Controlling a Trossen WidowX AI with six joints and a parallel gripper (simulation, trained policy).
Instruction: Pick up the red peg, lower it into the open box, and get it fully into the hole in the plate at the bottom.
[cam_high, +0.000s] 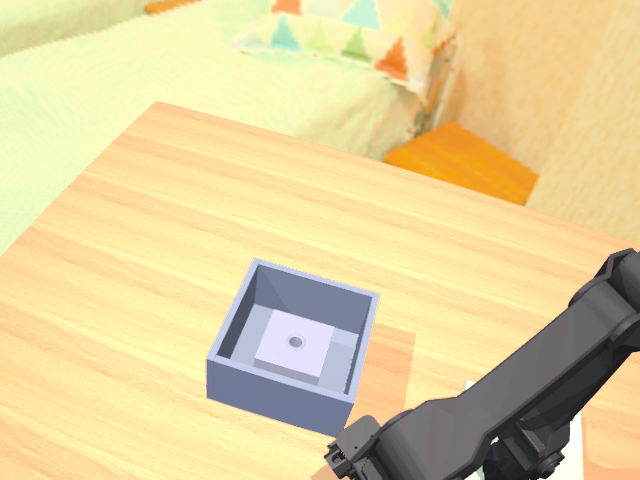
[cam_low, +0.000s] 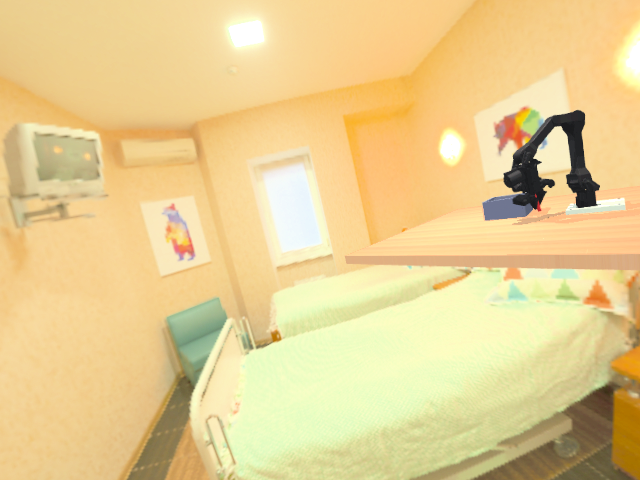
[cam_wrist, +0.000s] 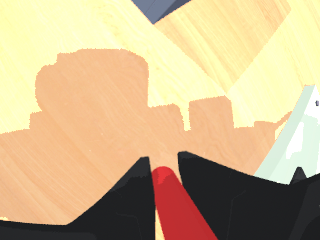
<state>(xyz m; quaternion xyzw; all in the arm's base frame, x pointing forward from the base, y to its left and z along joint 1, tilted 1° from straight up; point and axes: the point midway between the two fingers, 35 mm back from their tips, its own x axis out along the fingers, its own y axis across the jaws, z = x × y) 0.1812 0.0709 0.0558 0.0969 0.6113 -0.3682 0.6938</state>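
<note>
Now: gripper tip 18 cm to the left of the pale plate and 13 cm short of it. Also, from my gripper tip: red peg (3 cm above, 1 cm to the left); then blue-grey box (18 cm to the right, 13 cm ahead, 2 cm below).
</note>
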